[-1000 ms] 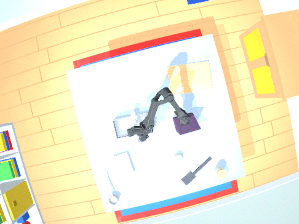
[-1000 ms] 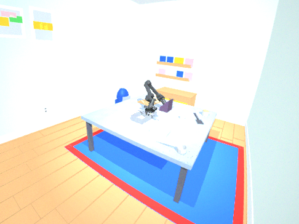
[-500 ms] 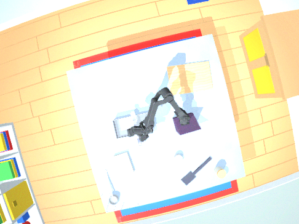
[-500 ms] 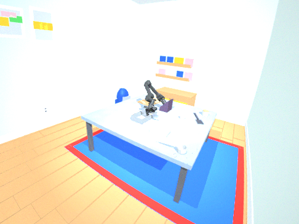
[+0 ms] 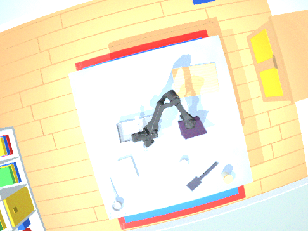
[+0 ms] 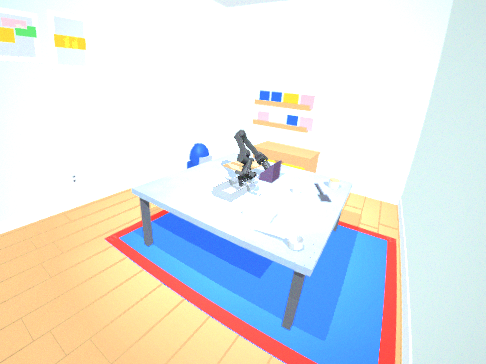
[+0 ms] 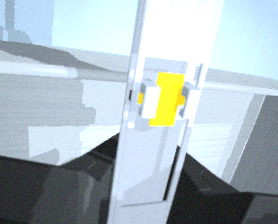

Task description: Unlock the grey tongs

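Now: gripper tip 40 mm to the right of the yellow lock piece, 30 mm below it and 20 mm past it. Round my gripper tip: roasting tin (40 mm to the right, 20 mm below, 10 mm ahead); white slab (260 mm to the left, 170 mm ahead, 30 mm below); wooden board (540 mm behind, 300 mm to the right, 40 mm below).
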